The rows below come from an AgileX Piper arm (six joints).
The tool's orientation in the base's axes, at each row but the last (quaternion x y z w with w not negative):
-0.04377 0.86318 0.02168 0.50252
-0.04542 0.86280 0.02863 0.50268
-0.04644 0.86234 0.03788 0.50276
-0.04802 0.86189 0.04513 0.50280
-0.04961 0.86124 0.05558 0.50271
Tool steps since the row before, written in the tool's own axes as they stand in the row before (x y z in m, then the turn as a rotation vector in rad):
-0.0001 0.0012 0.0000 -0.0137 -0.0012 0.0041
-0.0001 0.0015 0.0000 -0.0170 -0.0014 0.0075
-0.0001 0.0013 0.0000 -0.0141 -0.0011 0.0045
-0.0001 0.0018 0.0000 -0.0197 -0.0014 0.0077
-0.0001 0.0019 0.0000 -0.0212 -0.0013 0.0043
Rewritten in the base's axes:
-0.0001 0.0012 0.0001 0.0104 -0.0001 0.0099
-0.0001 0.0015 0.0001 0.0150 0.0002 0.0111
-0.0001 0.0013 0.0001 0.0109 0.0000 0.0100
-0.0002 0.0018 0.0001 0.0165 0.0003 0.0133
-0.0002 0.0019 0.0002 0.0143 0.0000 0.0163

